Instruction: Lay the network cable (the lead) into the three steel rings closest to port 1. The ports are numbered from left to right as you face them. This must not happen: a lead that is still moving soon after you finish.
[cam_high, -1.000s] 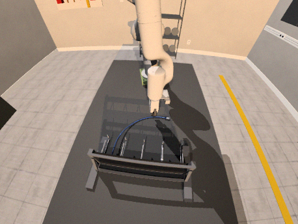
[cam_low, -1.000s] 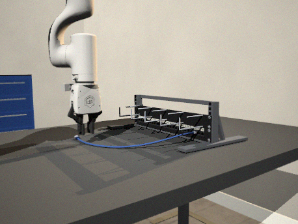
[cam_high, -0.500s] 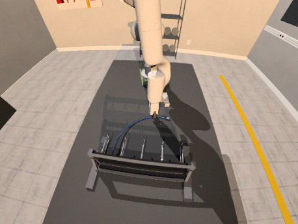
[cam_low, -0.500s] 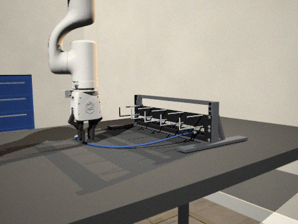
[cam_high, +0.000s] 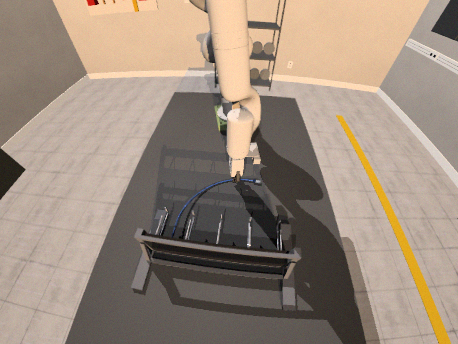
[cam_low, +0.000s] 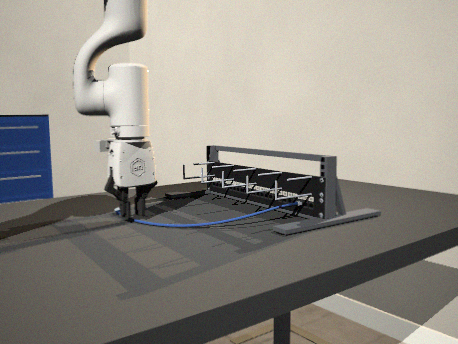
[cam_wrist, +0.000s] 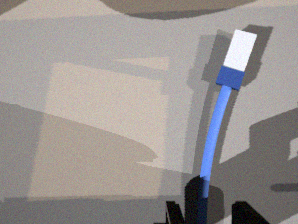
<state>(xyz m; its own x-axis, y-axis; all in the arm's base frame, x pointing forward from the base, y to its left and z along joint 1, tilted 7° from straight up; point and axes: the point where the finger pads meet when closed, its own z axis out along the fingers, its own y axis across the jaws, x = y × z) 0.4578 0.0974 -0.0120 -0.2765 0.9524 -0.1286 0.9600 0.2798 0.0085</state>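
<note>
Right now the clear plug is 9 cm to the left of my hand, 3 cm below it and 1 cm behind it. Also, from my hand: patch-panel rack (34 cm ahead, 4 cm above).
</note>
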